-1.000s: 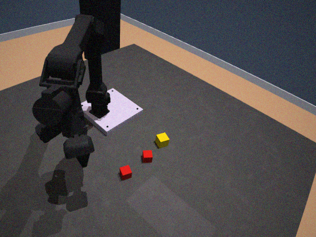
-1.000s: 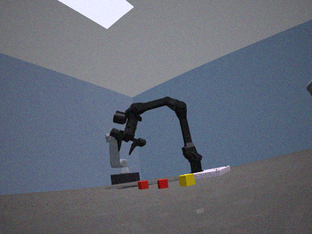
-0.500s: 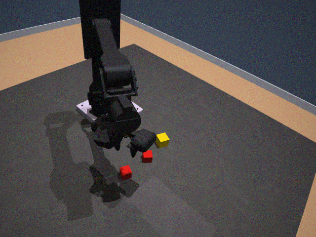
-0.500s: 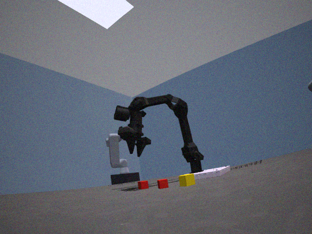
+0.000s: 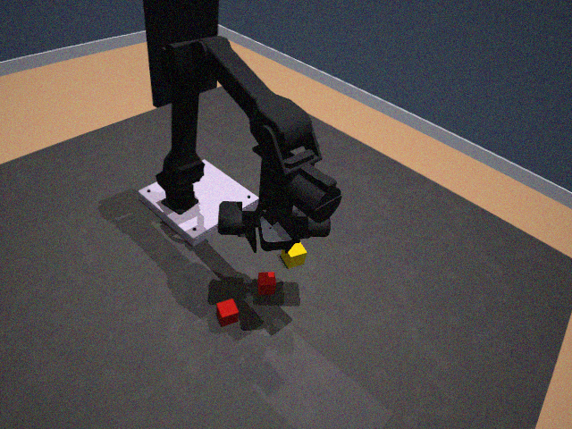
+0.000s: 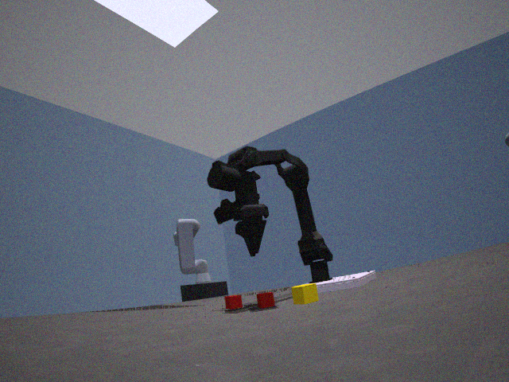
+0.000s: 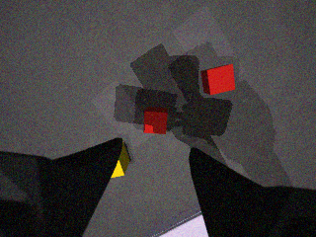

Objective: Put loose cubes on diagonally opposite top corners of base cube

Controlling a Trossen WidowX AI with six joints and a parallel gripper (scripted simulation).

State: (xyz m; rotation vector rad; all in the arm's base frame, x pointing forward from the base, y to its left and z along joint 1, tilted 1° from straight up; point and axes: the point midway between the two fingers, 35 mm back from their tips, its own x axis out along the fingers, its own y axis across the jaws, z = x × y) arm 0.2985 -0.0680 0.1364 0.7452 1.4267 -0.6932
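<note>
The yellow cube lies 11 cm to the left of my gripper tip and 11 cm below it.
</note>
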